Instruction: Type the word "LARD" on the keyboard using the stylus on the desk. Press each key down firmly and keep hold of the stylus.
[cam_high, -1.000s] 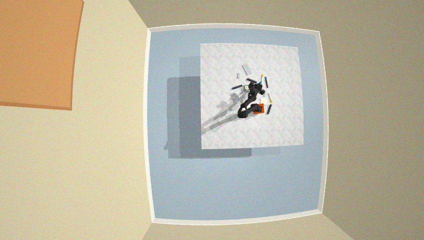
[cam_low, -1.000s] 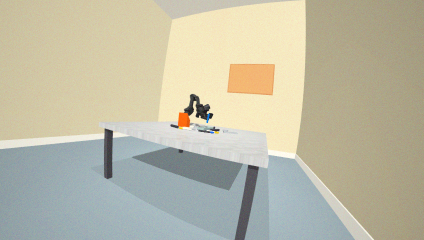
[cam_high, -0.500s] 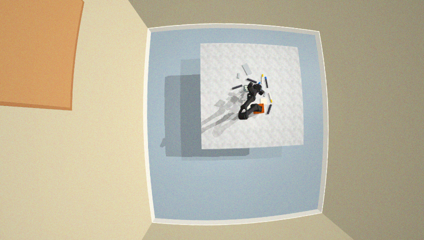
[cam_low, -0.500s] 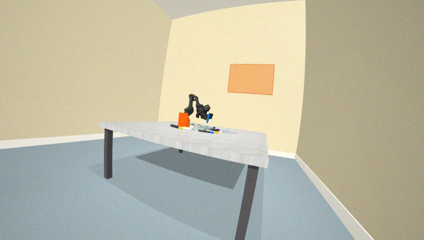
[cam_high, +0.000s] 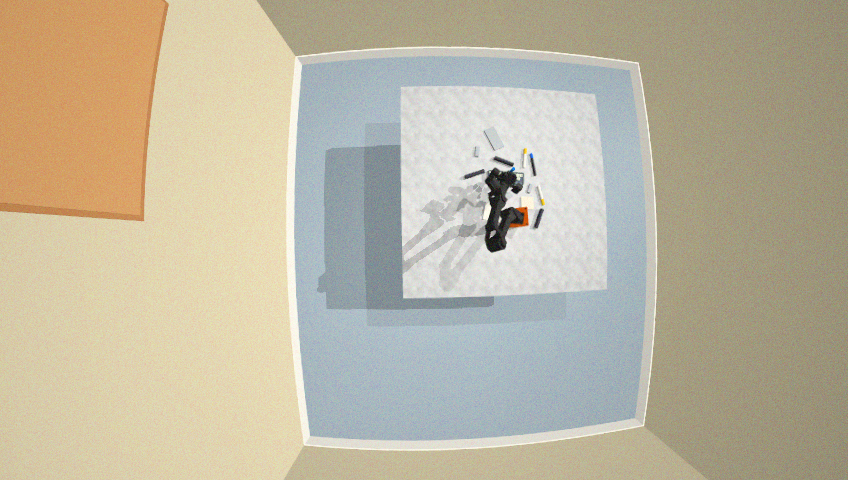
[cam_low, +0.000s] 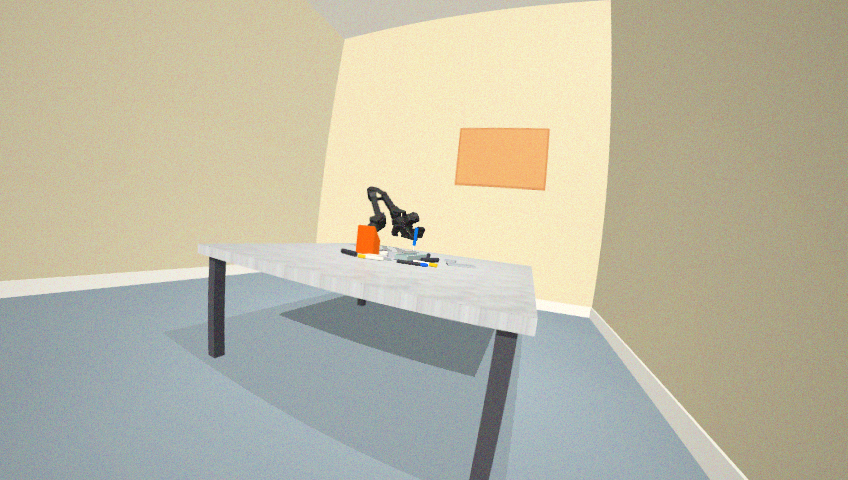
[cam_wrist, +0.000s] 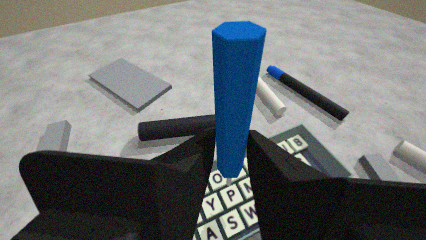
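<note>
The grey block is 6 cm behind my gripper tip, 16 cm to the right of it and 10 cm below it. The rest, counted from my gripper tip: blue-capped marker: 12 cm ahead, 17 cm to the right, 10 cm below; cream block: 15 cm behind, 15 cm to the right, 10 cm below; blue stylus: 1 cm behind, 2 cm below.
</note>
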